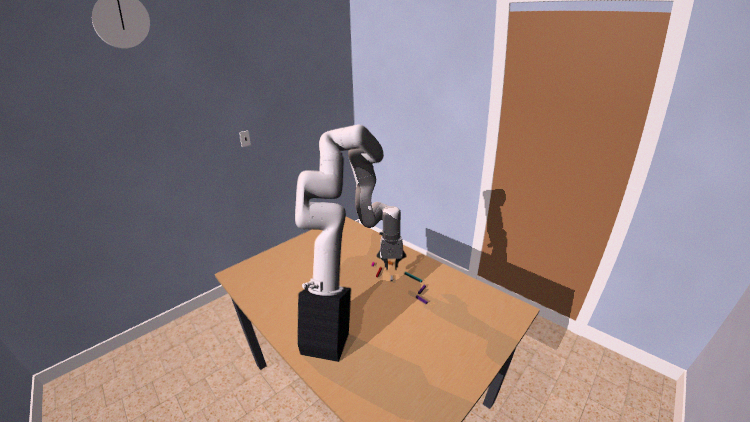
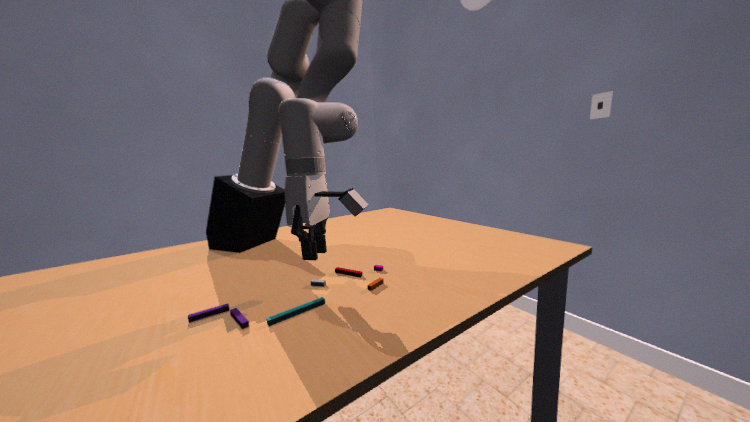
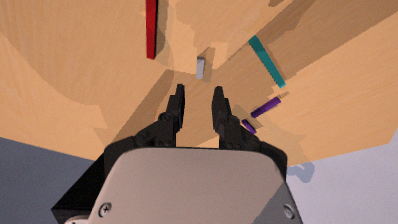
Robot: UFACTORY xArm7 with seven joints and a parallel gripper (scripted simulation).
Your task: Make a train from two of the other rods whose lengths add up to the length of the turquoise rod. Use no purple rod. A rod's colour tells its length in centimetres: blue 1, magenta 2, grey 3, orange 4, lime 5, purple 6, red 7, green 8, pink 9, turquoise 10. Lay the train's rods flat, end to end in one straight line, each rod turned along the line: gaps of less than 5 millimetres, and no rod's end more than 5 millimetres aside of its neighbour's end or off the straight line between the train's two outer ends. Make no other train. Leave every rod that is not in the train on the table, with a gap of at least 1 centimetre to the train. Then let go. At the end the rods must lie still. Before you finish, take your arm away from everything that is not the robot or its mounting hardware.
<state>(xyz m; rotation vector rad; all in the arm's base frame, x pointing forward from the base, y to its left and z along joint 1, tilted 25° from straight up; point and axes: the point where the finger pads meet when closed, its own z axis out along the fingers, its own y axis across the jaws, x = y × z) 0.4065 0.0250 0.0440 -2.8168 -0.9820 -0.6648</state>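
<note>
Right now my hand is 8 cm above the grey rod. The rest, counted from my hand: orange rod 9 cm ahead, 9 cm to the left, 8 cm below; then turquoise rod 8 cm ahead, 7 cm to the right, 8 cm below; then red rod 8 cm to the left, 8 cm below.
</note>
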